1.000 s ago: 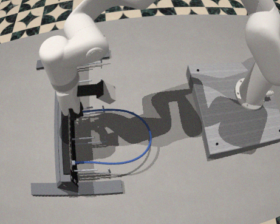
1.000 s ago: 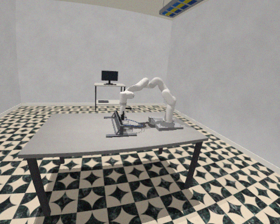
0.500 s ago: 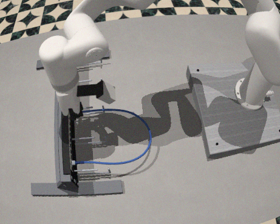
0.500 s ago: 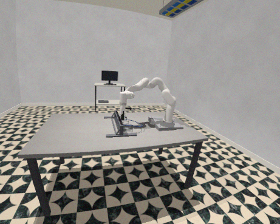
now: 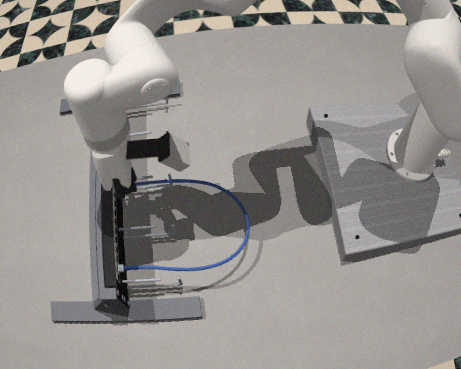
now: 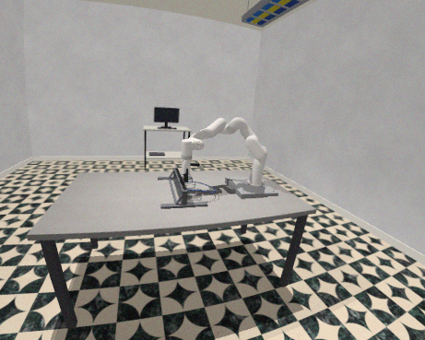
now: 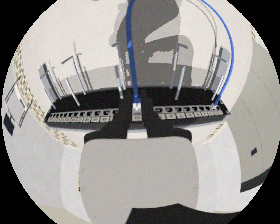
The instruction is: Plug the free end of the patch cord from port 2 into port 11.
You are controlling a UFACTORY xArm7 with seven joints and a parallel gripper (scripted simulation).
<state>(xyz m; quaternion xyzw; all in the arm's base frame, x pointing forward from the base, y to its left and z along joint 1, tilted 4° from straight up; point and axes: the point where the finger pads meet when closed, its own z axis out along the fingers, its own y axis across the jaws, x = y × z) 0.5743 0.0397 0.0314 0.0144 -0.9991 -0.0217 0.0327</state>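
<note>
The free-end plug lies 20 mm ahead of my hand and 10 mm below it.
</note>
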